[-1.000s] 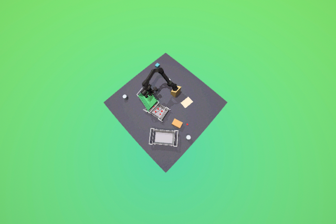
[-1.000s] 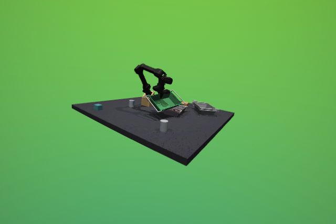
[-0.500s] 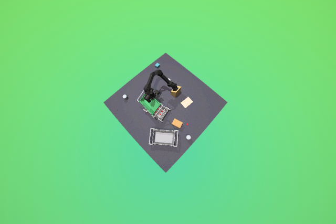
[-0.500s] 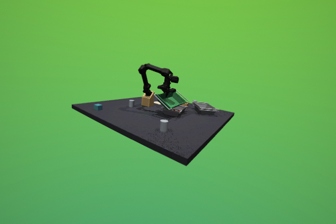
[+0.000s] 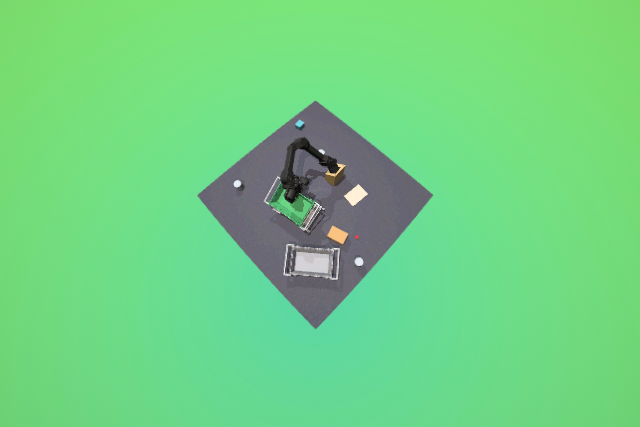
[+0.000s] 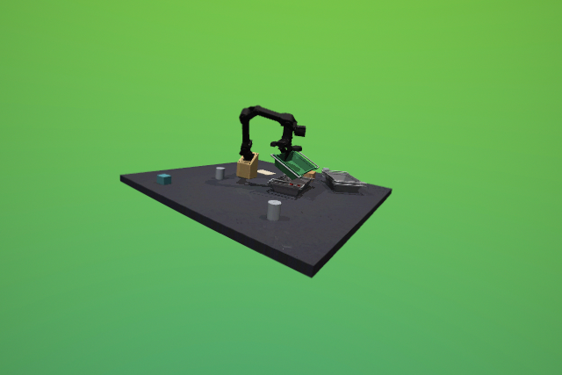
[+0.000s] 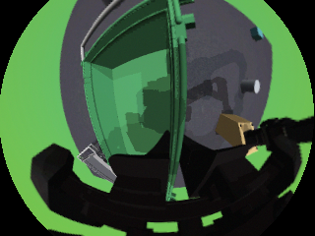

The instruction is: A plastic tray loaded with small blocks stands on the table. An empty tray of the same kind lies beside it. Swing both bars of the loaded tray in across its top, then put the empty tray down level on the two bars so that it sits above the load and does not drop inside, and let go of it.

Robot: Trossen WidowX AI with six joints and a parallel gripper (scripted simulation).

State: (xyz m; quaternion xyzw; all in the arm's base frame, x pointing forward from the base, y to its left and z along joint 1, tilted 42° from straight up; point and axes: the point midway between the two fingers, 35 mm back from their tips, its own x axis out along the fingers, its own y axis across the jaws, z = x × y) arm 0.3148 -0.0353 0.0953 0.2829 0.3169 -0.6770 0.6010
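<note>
Now: gripper tip 8 cm short of the green tray. The rest, counted from my gripper tip: cream tile (29 cm behind, 30 cm to the left, 17 cm below); teal cube (54 cm behind, 42 cm to the right, 15 cm below).
</note>
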